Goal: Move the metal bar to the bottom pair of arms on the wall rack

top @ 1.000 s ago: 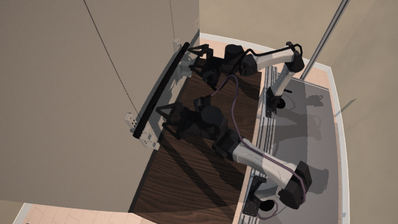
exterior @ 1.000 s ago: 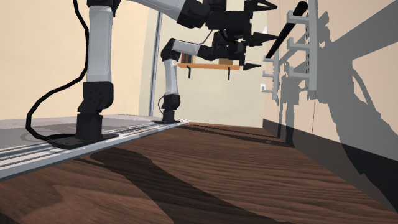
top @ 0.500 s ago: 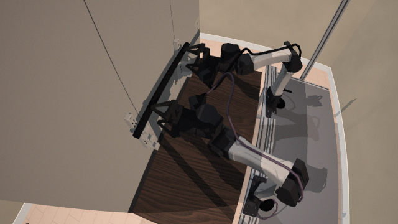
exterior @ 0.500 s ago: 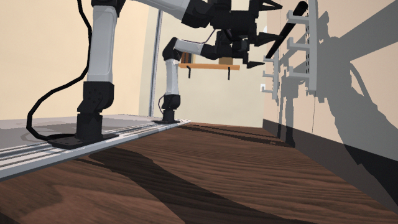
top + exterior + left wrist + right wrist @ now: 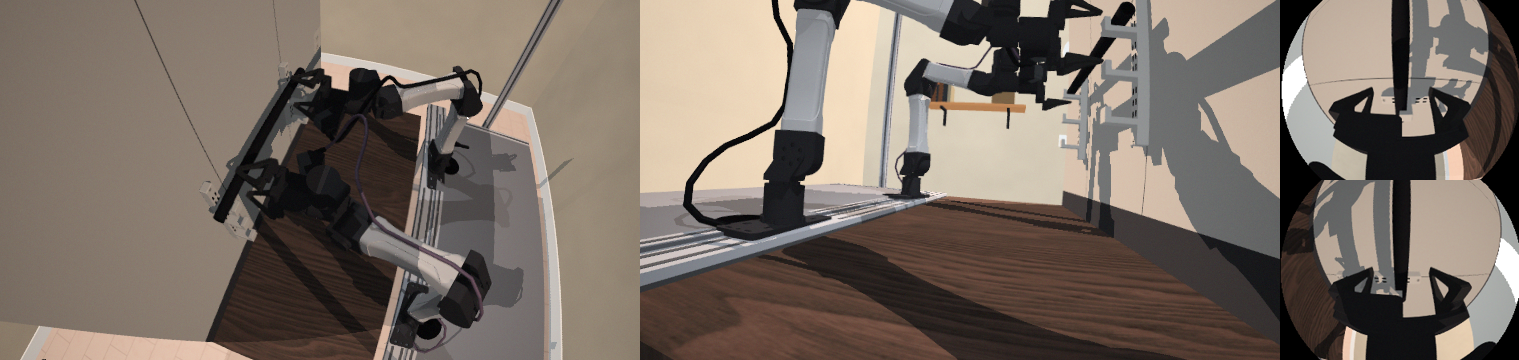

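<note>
Right now the black metal bar is 150 mm to the right of my left hand and 20 mm ahead of it. Also, from my left hand: wall 180 mm ahead, 170 mm to the right, 80 mm above.
Right now my right hand is 150 mm to the right of the black metal bar and 20 mm short of it. Round my right hand: wall (170 mm ahead, 120 mm to the left, 80 mm above).
</note>
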